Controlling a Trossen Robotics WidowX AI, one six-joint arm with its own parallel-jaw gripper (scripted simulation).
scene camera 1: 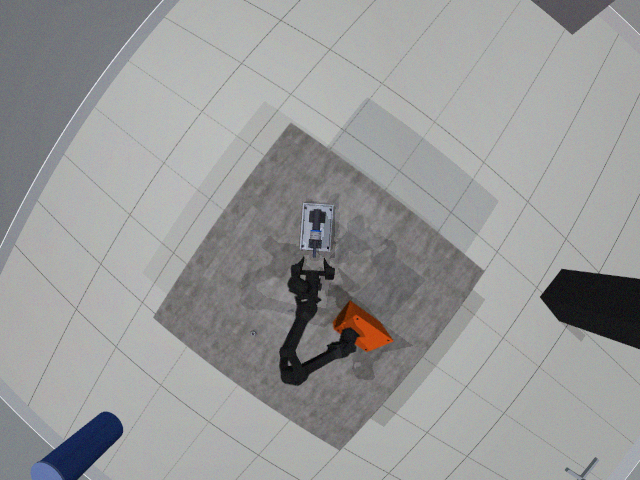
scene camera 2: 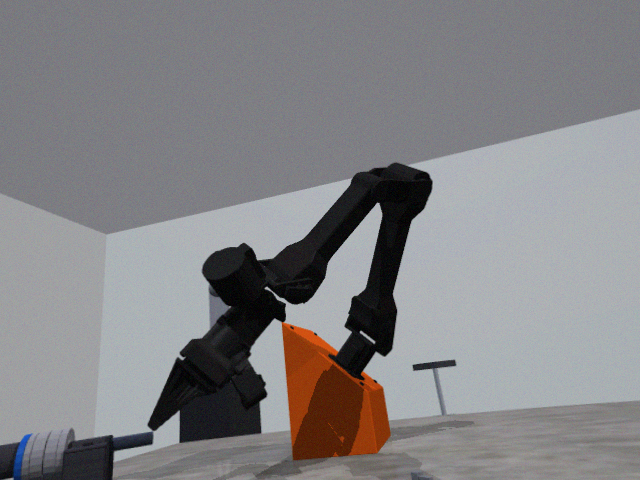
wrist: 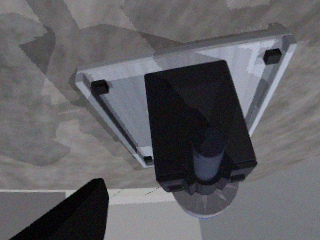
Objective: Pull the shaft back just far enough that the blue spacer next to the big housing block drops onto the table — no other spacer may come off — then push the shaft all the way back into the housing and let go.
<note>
My gripper (scene camera 2: 152, 426) is open, holding nothing. Also in view: a dark housing block (scene camera 1: 314, 216).
The dark housing block is seen too in the wrist view (wrist: 155, 101).
</note>
